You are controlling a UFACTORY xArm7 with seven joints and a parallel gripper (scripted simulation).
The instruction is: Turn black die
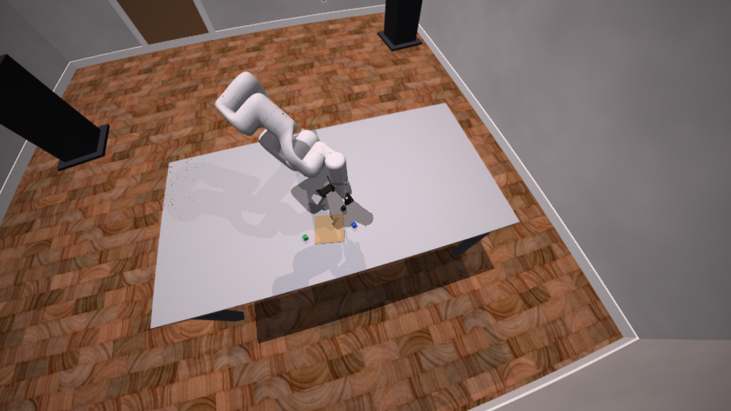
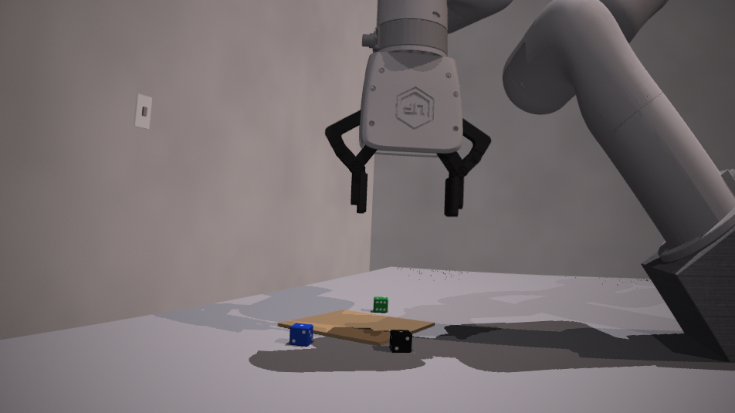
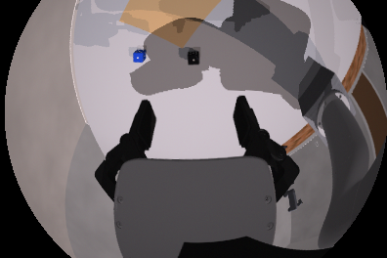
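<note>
The black die is 14 cm below my hand. Round my hand: green die 7 cm ahead, 22 cm to the right, 14 cm below; then blue die 10 cm ahead, 2 cm to the left, 14 cm below; then tan mat 7 cm ahead, 10 cm to the right, 15 cm below.
</note>
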